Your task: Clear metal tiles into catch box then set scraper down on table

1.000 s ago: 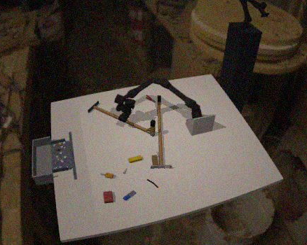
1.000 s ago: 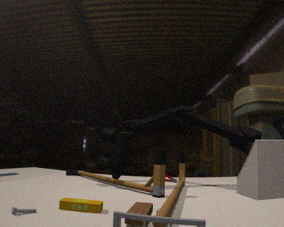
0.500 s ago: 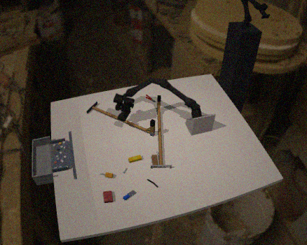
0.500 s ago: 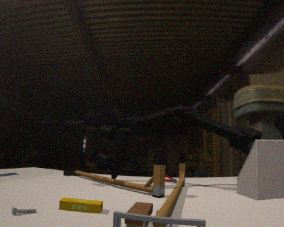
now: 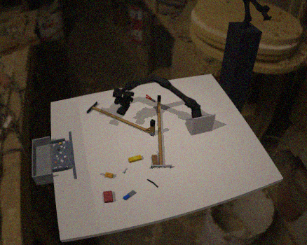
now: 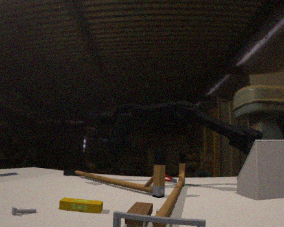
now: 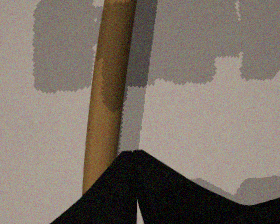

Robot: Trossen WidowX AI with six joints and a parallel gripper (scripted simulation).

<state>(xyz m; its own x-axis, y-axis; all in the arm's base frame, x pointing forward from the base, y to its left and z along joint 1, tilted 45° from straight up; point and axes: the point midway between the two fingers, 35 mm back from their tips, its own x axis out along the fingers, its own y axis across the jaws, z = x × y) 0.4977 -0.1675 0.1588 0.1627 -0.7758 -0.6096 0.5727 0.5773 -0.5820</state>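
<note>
Right now my gripper tip is 3 cm short of the long scraper and 2 cm above it. The rest, counted from my gripper tip: yellow block: 40 cm to the left, 7 cm below, 1 cm ahead; long wooden scraper: 23 cm to the left, 22 cm behind, 2 cm below; red-handled tool: 27 cm behind, 18 cm to the right, 7 cm below.
</note>
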